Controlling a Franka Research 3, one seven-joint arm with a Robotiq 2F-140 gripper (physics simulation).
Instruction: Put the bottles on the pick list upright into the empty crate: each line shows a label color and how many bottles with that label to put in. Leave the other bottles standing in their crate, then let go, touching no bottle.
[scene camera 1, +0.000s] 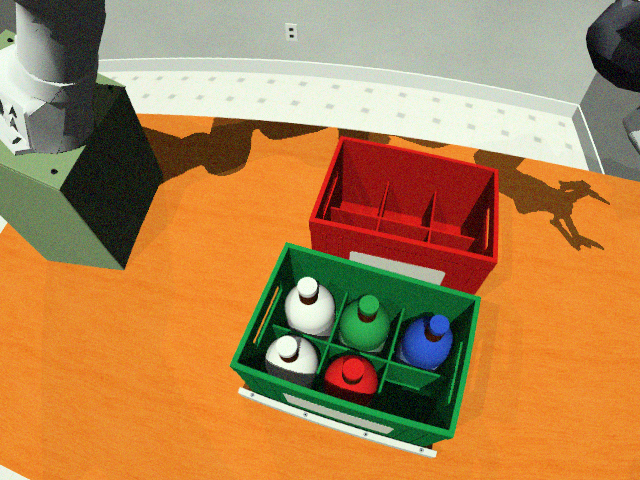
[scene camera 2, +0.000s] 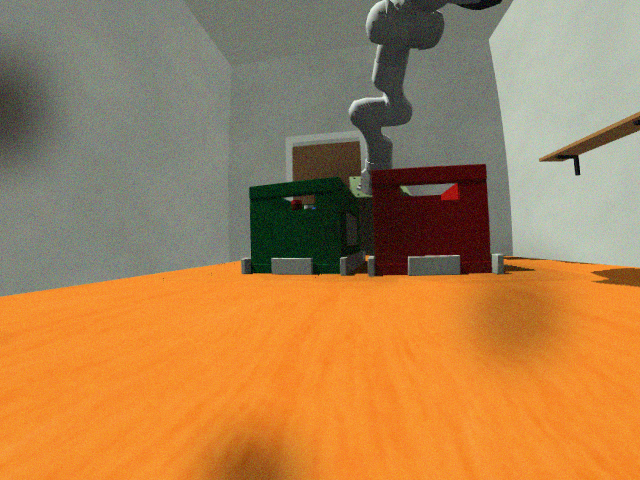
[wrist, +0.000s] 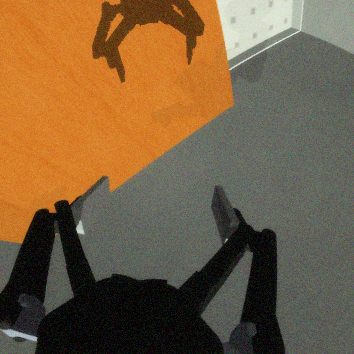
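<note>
The green crate (scene camera 1: 467, 361) (scene camera 2: 294, 235) holds several upright bottles: a white bottle (scene camera 1: 310, 312) at back left, a green bottle (scene camera 1: 364, 328) at back middle, a blue bottle (scene camera 1: 426, 343) at back right, a second white bottle (scene camera 1: 292, 359) at front left and a red bottle (scene camera 1: 351, 379) at front middle. Its front right compartment shows no bottle. The red crate (scene camera 1: 403, 248) (scene camera 2: 429, 222) stands behind it, with no bottle visible inside. My gripper (wrist: 160, 191) is open and empty, over the table's edge away from both crates. A pick list does not show.
Both crates stand on the orange table (scene camera 1: 180, 335) (scene camera 2: 336, 361) (wrist: 60, 100), close together. A white strip (scene camera 1: 336, 423) runs along the green crate's front. The robot's base block (scene camera 1: 108, 186) stands at the left. A wall shelf (scene camera 2: 594, 140) shows at the right.
</note>
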